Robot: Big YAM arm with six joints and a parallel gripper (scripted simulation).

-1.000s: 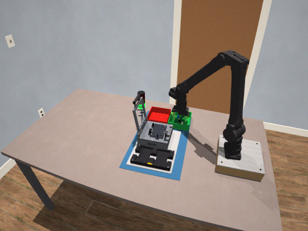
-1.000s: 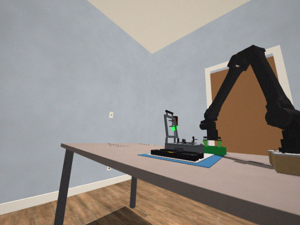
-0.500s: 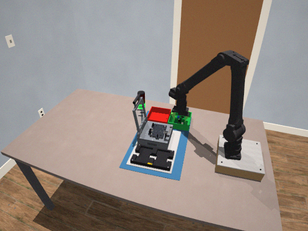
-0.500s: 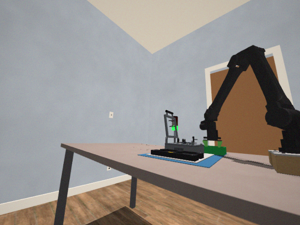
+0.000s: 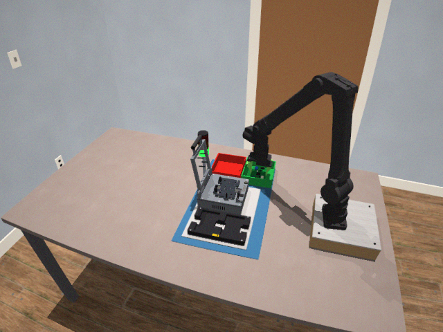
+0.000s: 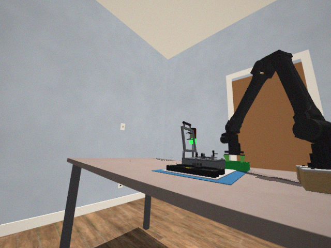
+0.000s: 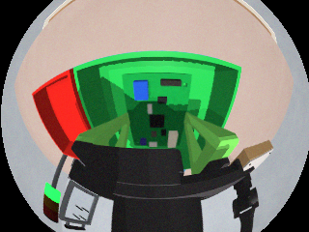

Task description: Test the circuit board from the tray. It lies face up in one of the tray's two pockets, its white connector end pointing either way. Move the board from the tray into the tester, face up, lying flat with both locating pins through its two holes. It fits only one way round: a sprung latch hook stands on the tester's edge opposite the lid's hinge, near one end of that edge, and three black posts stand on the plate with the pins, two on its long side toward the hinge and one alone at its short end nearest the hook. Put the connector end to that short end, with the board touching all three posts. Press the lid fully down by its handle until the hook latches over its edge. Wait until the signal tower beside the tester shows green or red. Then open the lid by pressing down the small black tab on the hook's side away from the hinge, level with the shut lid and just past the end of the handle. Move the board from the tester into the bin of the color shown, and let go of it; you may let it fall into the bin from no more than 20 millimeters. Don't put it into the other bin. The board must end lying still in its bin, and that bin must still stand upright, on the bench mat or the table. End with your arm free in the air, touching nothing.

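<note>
Right now my hand is right at the green bin. From my hand the other things lie so: red bin: 15 cm ahead; tester plate: 20 cm to the left, 12 cm ahead, 5 cm above; green circuit board: right at my hand.
</note>
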